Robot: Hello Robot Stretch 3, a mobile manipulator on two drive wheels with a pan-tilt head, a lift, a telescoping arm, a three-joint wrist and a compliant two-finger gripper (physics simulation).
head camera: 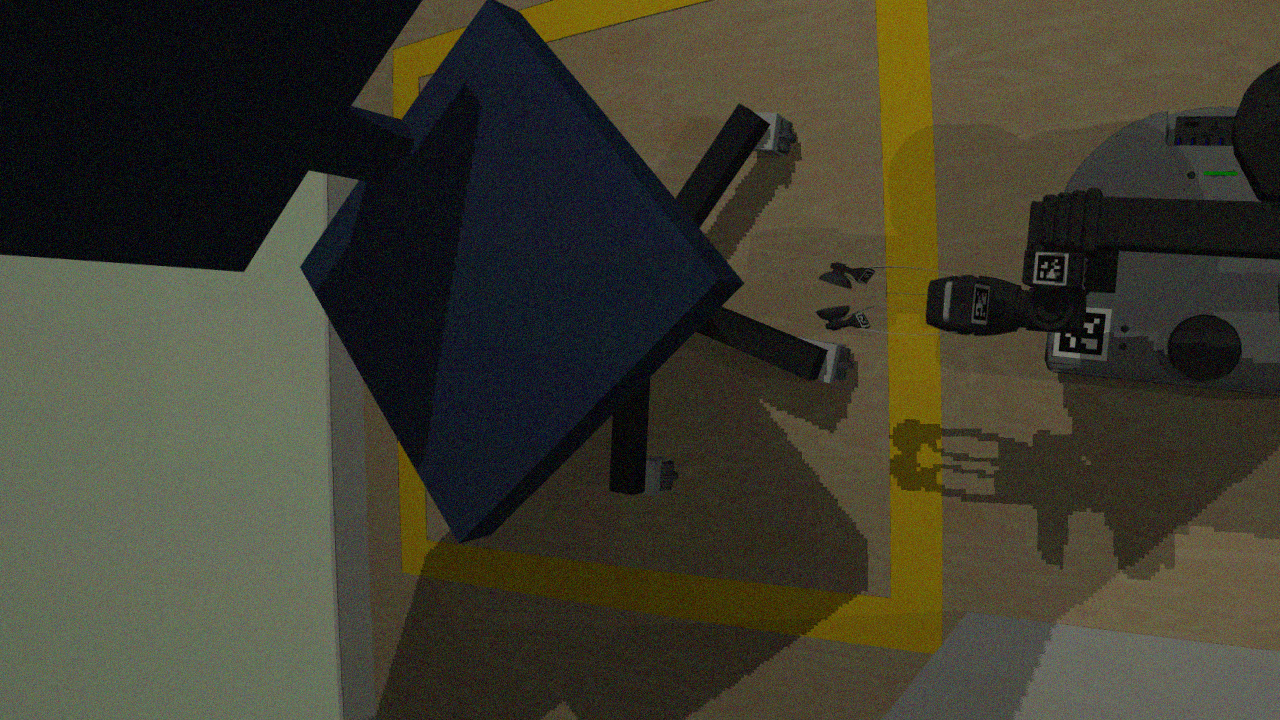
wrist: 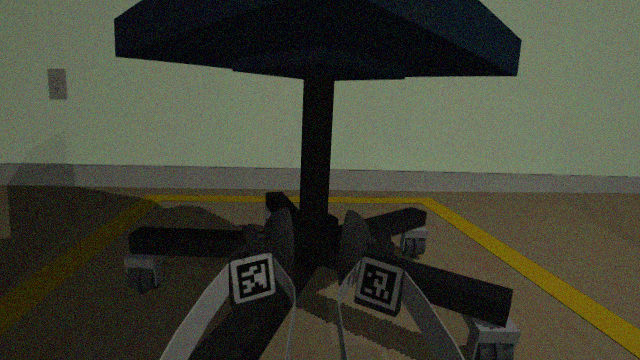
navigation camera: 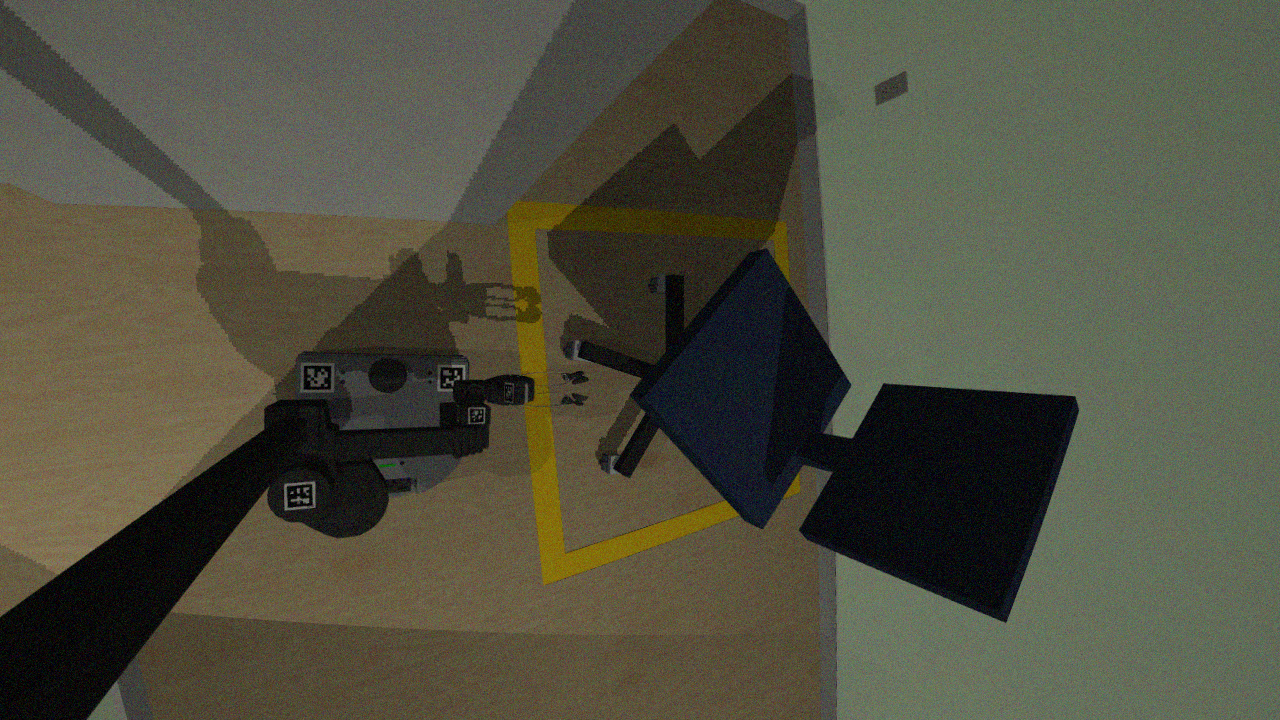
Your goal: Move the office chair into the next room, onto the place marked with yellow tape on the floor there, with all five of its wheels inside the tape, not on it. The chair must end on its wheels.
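Pixels of known places: gripper, between the fingertips: (head camera: 818, 295) (navigation camera: 587, 388); robot's base, origin of its link: (head camera: 1199, 345) (navigation camera: 387, 373).
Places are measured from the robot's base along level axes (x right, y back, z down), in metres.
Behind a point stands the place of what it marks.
The dark blue office chair (head camera: 554, 250) @[x 0.665, y 0.044, z -0.470 m] (navigation camera: 733, 385) @[x 0.687, y 0.001, z -0.470 m] (wrist: 317, 150) stands upright. Yellow tape (head camera: 913, 376) @[x 0.364, y -0.081, z -0.001 m] (navigation camera: 547, 501) @[x 0.419, y 0.367, z -0.001 m] (wrist: 550, 280) surrounds its base. In the head view, three visible wheels (head camera: 776, 132) @[x 0.584, y 0.261, z -0.065 m] (head camera: 832, 360) @[x 0.464, y -0.067, z -0.073 m] (head camera: 660, 474) @[x 0.738, y -0.280, z -0.057 m] are inside the tape. In the wrist view, the arm toward the wall reaches near the far tape line and its wheel is hidden. My gripper (head camera: 835, 295) @[x 0.421, y 0.019, z -0.265 m] (navigation camera: 574, 388) @[x 0.421, y 0.019, z -0.265 m] (wrist: 316, 233) @[x 0.421, y 0.019, z -0.265 m] is open and empty. It reaches over the near tape side, its fingertips short of the chair's post, between two base arms, with one arm partly below the fingers.
A pale green wall (head camera: 161, 465) @[x 1.520, y -0.359, z -0.456 m] (navigation camera: 1029, 223) @[x 1.508, y -0.460, z -0.770 m] (wrist: 425, 125) with a grey baseboard (wrist: 500, 181) stands just behind the far tape side, close to the chair's back. My base (navigation camera: 393, 416) @[x 0.012, y 0.085, z -0.159 m] is outside the near tape side. A pale grey partition (head camera: 1145, 680) @[x 0.013, y -0.380, z -0.188 m] (navigation camera: 313, 89) @[x -0.102, y -0.370, z -0.600 m] stands beside one tape corner.
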